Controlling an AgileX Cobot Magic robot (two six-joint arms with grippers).
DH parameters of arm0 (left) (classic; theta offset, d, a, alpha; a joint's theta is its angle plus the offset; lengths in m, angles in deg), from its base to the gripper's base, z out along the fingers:
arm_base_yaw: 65.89 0.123 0 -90
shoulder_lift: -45.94 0 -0.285 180
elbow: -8.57 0 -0.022 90
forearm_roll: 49.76 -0.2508 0 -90
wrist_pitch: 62.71 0 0.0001 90
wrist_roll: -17.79 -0.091 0 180
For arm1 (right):
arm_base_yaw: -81.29 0.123 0 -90
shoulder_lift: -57.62 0 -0.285 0
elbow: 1.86 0 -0.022 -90
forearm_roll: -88.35 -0.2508 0 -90
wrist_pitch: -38.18 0 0.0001 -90
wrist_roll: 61.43 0.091 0 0
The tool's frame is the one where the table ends.
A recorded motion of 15 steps. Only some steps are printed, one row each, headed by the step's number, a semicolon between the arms.
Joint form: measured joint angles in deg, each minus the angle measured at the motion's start. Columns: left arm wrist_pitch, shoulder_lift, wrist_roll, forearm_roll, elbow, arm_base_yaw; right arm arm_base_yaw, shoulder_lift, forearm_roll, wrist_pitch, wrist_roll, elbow.
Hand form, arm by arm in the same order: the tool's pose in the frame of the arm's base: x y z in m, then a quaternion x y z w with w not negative. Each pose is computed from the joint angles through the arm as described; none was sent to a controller.
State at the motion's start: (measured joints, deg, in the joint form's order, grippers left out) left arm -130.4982 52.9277 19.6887 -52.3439 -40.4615 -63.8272; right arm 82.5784 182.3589 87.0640 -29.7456 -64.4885 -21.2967
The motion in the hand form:
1: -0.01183 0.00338 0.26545 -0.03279 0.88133 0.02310 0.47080; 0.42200 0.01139 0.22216 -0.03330 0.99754 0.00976 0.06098
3: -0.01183 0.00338 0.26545 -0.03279 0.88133 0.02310 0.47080; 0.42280 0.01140 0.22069 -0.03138 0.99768 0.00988 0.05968
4: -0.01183 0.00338 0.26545 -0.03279 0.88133 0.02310 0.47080; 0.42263 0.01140 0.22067 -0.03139 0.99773 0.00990 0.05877
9: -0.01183 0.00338 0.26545 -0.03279 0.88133 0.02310 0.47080; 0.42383 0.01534 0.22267 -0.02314 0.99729 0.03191 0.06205
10: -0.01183 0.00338 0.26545 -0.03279 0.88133 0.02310 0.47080; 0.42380 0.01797 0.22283 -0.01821 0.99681 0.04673 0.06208
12: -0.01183 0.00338 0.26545 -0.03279 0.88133 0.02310 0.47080; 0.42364 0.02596 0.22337 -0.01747 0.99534 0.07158 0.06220
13: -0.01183 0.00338 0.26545 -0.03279 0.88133 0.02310 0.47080; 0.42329 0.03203 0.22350 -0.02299 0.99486 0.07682 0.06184
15: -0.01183 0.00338 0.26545 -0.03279 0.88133 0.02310 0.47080; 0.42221 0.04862 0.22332 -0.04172 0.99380 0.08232 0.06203
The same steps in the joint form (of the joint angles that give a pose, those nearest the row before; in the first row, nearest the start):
1: 0.00 0.00 0.00 0.00 0.00 0.00; 0.00 0.22 0.00 0.00 0.11 -0.43
3: 0.00 0.00 0.00 0.00 0.00 0.00; 0.00 0.51 0.00 0.00 0.33 -0.56
4: 0.00 0.00 0.00 0.00 0.00 0.00; 0.00 0.50 0.00 -0.10 0.33 -0.56
9: 0.00 0.00 0.00 0.00 0.00 0.00; 0.00 0.59 -2.65 -0.21 0.45 -1.10
10: 0.00 0.00 0.00 0.00 0.00 0.00; 0.00 0.59 -4.44 -0.21 0.45 -1.09
12: 0.00 0.00 0.00 0.00 0.00 0.00; 0.49 0.59 -7.44 -0.21 0.07 -1.09
13: 0.00 0.00 0.00 0.00 0.00 0.00; 1.19 0.59 -8.04 -0.21 -0.05 -1.09
15: 0.00 0.00 0.00 0.00 0.00 0.00; 3.33 0.64 -8.59 0.02 -0.27 -1.09

